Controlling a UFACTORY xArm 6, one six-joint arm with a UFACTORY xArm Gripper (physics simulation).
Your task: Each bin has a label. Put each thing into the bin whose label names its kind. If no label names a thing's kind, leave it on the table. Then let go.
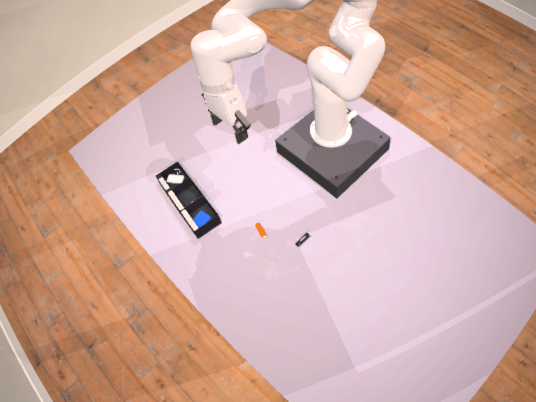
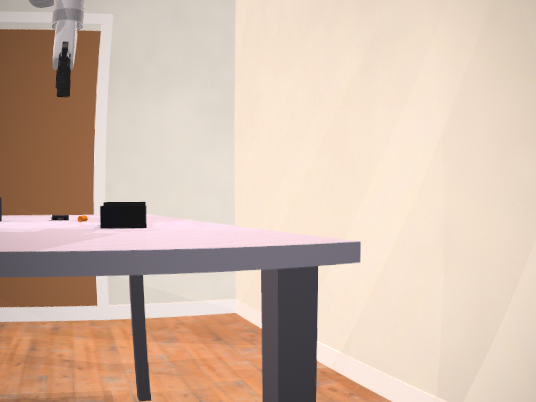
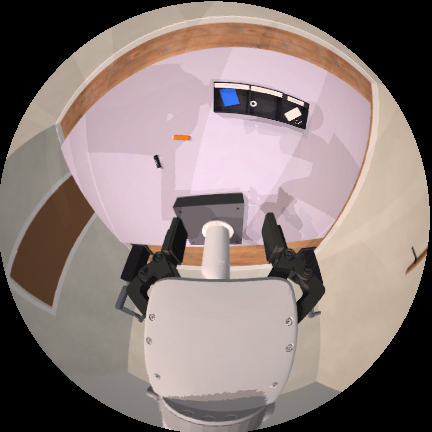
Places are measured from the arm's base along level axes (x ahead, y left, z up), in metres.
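Where they show: gripper, fingertip midpoint: [image 1: 230,131] [image 2: 62,92] [image 3: 222,223]; arm's base, origin of the base link: [image 1: 330,131] [image 3: 217,230].
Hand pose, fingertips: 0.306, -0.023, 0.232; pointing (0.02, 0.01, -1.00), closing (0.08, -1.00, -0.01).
Each offset is from my fingertips to the top centre of the thing, as dx, dy, dz. Level surfaces: height alone.
My gripper [image 1: 228,130] [image 2: 63,94] [image 3: 222,223] is open and empty, high above the table, between the bins and the robot base. The black three-bin box @[+0.147, -0.107, -0.245] [image 1: 210,229] [image 2: 123,216] [image 3: 250,116] has white labels, too small to read now. A blue flat thing @[+0.158, -0.020, -0.275] [image 1: 201,218] [image 3: 230,97] lies in one end bin. A small pale ring-like nut @[+0.142, -0.081, -0.276] [image 3: 253,103] lies in the middle bin. A white domino @[+0.135, -0.200, -0.278] [image 1: 175,178] [image 3: 293,114] and a dark die @[+0.114, -0.219, -0.269] [image 3: 298,122] lie in the other end bin. An orange cylinder @[+0.046, +0.121, -0.277] [image 1: 261,230] [image 2: 82,218] [image 3: 181,137] and a small black thing @[-0.023, +0.216, -0.277] [image 1: 303,239] [image 2: 60,217] [image 3: 157,161] lie on the table.
The dark robot base [image 1: 336,160] [image 3: 212,201] stands on the pale table @[dz -0.292] [image 1: 400,280] [image 2: 225,242] [image 3: 120,120]. The orange cylinder lies between the box and the black thing. The box stands near one long table edge.
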